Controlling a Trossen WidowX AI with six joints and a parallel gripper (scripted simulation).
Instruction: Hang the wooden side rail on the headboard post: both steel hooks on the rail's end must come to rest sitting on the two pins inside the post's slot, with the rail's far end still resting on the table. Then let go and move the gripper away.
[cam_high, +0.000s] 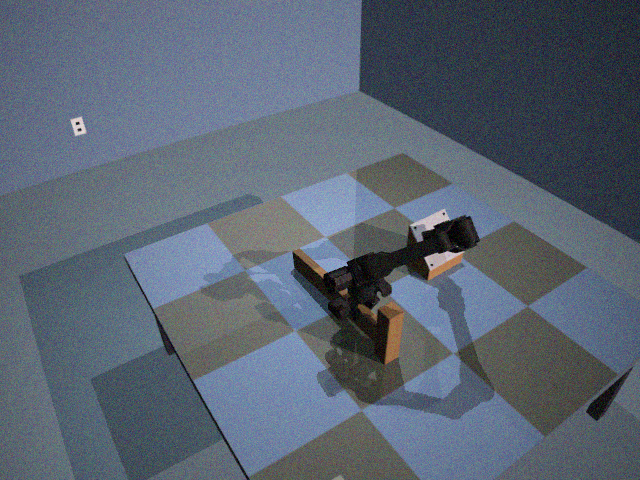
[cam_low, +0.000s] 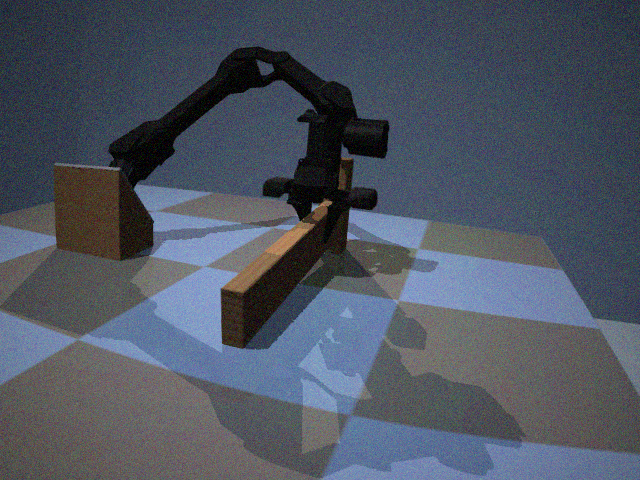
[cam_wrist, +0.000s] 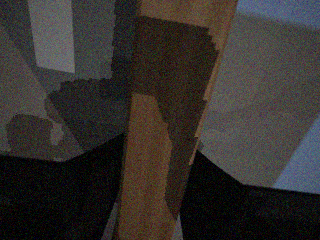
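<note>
Now: the headboard post 10 mm behind my gripper tip, 120 mm to the left of it and 40 mm above it.
</note>
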